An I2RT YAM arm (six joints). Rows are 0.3 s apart.
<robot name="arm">
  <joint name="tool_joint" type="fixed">
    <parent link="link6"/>
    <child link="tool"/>
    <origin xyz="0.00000 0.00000 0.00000" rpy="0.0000 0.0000 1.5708"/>
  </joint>
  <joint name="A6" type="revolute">
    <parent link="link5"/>
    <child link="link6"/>
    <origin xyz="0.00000 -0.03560 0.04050" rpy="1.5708 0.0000 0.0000"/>
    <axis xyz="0 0 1"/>
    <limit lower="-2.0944" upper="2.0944"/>
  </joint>
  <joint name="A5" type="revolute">
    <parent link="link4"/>
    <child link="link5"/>
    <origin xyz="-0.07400 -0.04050 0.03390" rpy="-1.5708 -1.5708 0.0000"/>
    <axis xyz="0 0 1"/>
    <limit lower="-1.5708" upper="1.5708"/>
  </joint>
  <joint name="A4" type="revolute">
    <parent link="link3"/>
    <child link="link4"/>
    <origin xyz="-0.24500 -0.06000 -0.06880"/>
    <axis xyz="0 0 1"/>
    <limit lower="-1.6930" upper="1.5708"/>
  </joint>
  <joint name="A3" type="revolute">
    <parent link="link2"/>
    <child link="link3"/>
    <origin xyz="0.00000 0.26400 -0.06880" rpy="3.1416 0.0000 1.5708"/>
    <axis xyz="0 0 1"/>
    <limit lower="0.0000" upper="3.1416"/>
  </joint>
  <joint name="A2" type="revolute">
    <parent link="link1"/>
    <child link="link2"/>
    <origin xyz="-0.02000 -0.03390 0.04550" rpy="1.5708 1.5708 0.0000"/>
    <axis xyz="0 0 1"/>
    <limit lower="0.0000" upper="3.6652"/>
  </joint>
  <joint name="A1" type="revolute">
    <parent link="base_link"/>
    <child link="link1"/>
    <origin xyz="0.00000 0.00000 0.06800" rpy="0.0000 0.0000 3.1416"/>
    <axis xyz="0 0 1"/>
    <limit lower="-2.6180" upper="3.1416"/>
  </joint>
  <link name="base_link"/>
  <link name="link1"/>
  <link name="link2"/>
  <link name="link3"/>
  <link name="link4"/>
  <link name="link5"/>
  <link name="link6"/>
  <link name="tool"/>
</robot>
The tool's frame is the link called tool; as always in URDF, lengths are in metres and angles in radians.
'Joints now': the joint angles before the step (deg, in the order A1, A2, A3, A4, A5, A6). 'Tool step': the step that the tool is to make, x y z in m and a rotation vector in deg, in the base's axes. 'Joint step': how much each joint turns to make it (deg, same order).
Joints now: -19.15 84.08 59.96 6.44 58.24 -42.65
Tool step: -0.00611 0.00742 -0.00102 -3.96 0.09 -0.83
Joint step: 1.05 -1.69 -4.19 9.14 2.76 -6.32
